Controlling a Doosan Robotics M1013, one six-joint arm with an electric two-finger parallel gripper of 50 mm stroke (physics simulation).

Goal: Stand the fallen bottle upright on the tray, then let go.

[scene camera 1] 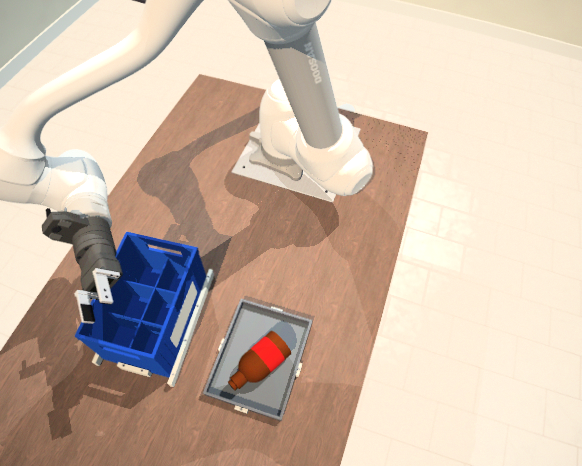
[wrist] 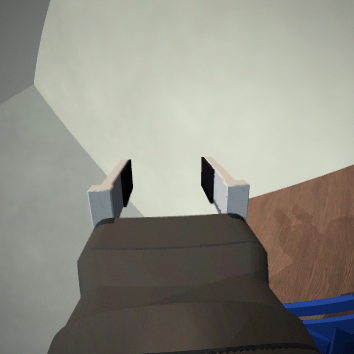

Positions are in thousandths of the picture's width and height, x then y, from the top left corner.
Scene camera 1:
my gripper: 168, 671
brown bottle: 444, 778
pale rail: 329, 703
